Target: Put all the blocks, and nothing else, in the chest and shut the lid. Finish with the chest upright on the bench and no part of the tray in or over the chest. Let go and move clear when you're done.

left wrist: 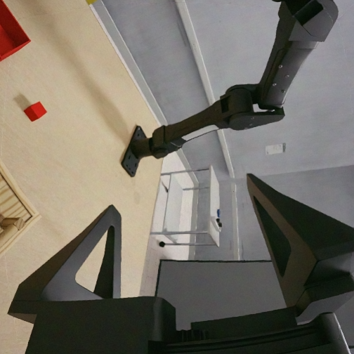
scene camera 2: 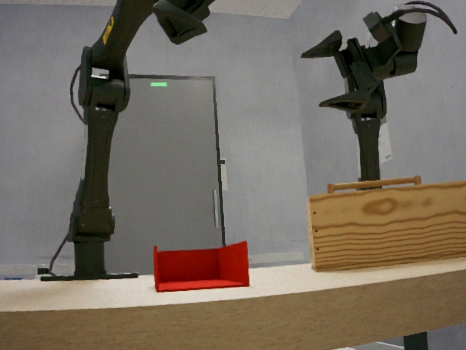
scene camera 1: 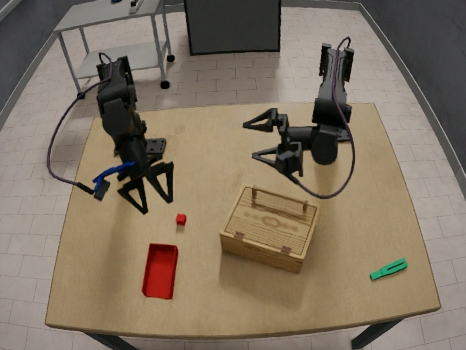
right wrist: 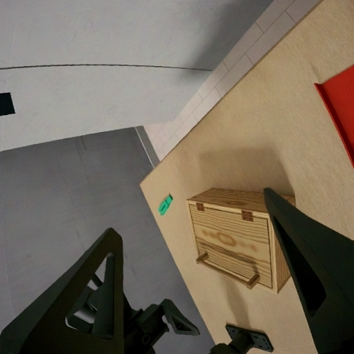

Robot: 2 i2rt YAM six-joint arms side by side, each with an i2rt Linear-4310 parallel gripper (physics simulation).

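Observation:
A small red block lies on the bench between the chest and the tray. The wooden chest stands upright with its lid shut and the handle on top; its inside is hidden. The red tray lies apart from the chest and looks empty. My left gripper is open and empty, raised behind the chest. My right gripper is open and empty, high above the bench near the block.
A green clip-like object lies on the bench to the right of the chest in scene camera 1. A grey cart stands on the floor behind the bench. The mounts of both arms stand at the bench's far edge.

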